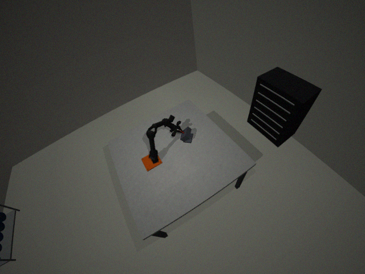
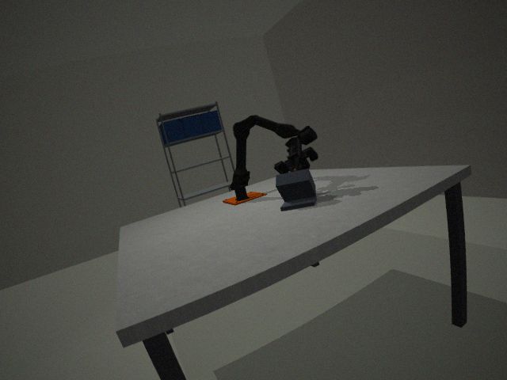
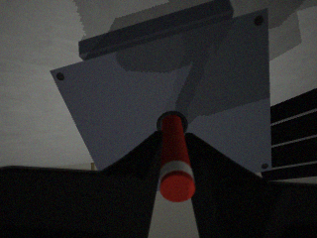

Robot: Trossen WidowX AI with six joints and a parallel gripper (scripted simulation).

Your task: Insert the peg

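My gripper tip is 10 mm to the right of the red peg, 10 mm below it and 10 mm past it. From my gripper tip the other things lie so: grey sloped panel (30 mm below, 30 mm ahead, 20 mm to the right).
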